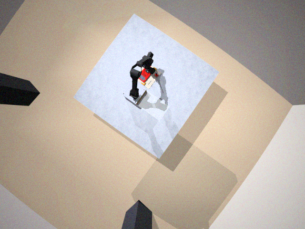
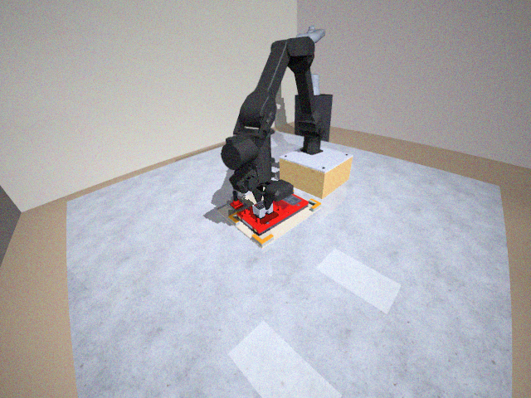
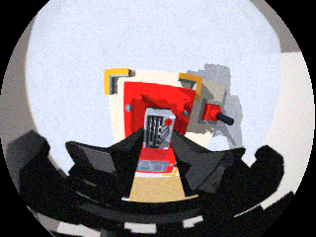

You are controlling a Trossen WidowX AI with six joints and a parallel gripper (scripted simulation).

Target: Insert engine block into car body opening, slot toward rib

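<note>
Now: gripper tip 1 cm above the grey engine block.
</note>
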